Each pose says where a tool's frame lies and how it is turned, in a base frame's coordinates. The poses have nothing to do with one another.
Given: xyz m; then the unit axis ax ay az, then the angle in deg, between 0 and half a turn.
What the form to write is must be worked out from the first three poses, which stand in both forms.
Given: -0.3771 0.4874 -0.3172 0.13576 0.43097 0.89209 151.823
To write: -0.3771 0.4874 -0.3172 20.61 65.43 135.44
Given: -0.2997 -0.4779 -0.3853 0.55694 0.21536 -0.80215 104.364
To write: -0.2997 -0.4779 -0.3853 58.12 22.48 -83.72
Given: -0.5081 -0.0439 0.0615 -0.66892 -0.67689 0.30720 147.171
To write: -0.5081 -0.0439 0.0615 -98.45 -99.62 45.21
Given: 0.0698 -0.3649 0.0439 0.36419 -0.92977 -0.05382 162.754
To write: 0.0698 -0.3649 0.0439 59.27 -151.32 -8.76
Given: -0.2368 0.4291 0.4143 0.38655 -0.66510 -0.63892 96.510
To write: -0.2368 0.4291 0.4143 37.31 -64.19 -61.66
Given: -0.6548 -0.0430 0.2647 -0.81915 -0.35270 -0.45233 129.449
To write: -0.6548 -0.0430 0.2647 -106.04 -45.66 -58.55
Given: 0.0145 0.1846 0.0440 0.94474 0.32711 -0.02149 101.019
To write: 0.0145 0.1846 0.0440 95.44 33.04 -2.17
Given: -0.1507 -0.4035 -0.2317 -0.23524 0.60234 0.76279 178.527
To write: -0.1507 -0.4035 -0.2317 -42.00 107.53 136.18
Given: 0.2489 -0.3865 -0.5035 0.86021 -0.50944 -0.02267 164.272
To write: 0.2489 -0.3865 -0.5035 141.31 -83.69 -3.72
